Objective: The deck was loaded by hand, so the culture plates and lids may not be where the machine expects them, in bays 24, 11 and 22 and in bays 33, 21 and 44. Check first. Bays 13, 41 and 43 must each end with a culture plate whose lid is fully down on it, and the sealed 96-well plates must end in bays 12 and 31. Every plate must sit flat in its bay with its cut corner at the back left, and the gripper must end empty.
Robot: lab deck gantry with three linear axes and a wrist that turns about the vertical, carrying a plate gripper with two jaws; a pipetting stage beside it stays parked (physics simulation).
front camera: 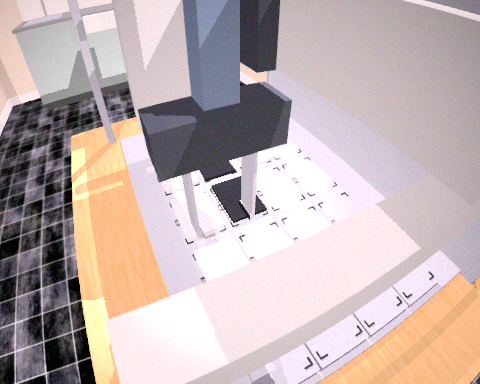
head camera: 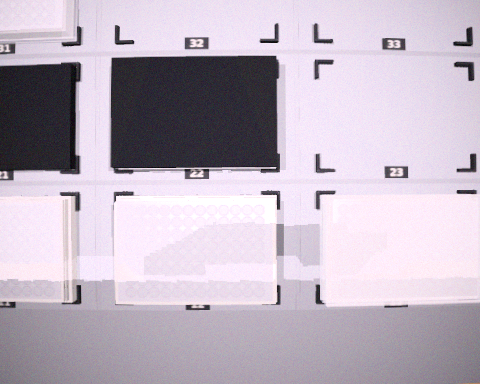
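Note:
My gripper is open, its jaws wide apart above the deck; black and white plates show between and behind them. In the head view a pale plain-topped plate is in bay 13, cut off on the right; whether its lid is fully down I cannot tell. A plate with round wells lies in bay 12. A similar plate in bay 11 and a pale plate in bay 31 are partly shown. Black-topped plates lie in bay 22 and bay 21. Bays 32, 33 and 23 show no plate. Cut corners are unclear.
A broad pale beam crosses in front of the deck. The dark box of the parked stage hangs behind the gripper. More marked bays show at the front right. A thin upright post stands at the back left.

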